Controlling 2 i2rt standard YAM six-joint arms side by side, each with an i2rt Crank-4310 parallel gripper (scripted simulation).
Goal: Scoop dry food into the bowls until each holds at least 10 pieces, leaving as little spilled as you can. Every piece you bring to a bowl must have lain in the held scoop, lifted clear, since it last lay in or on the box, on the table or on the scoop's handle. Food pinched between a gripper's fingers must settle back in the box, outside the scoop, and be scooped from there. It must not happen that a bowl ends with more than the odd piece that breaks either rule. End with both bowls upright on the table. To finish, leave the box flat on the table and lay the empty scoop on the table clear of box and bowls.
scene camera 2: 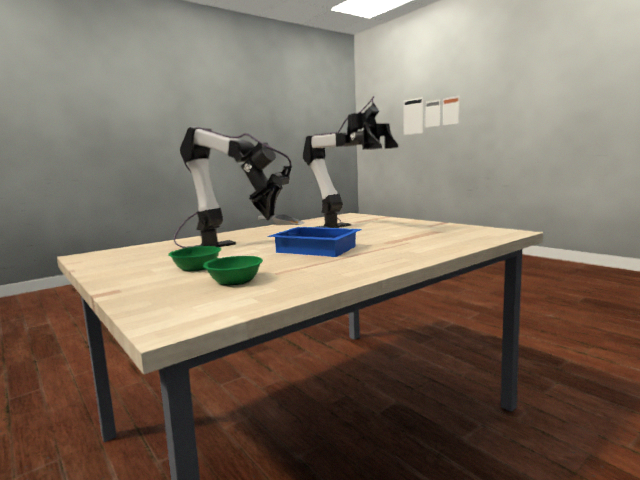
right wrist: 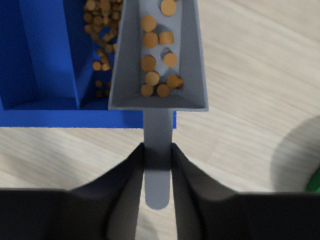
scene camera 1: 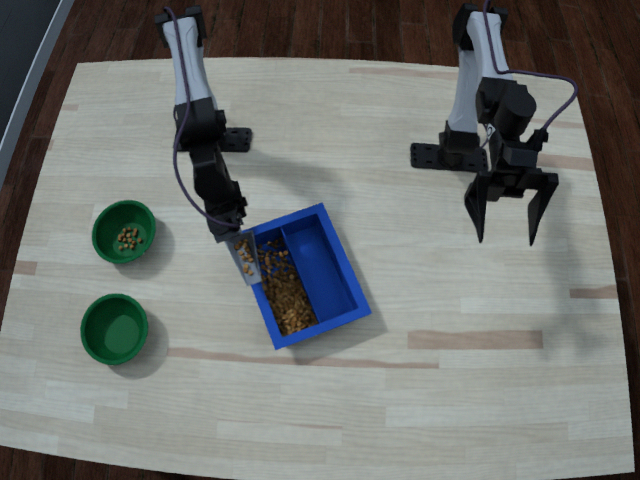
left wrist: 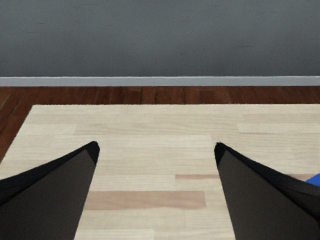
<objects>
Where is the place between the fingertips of my right gripper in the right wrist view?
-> At 158,145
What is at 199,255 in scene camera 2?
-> A green bowl.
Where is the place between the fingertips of my left gripper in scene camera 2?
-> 390,146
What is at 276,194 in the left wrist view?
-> My left gripper.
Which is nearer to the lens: the blue box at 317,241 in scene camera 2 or the green bowl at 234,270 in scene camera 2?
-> The green bowl.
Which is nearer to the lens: the grey scoop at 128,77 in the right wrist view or the blue box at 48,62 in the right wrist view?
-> The grey scoop.
</objects>
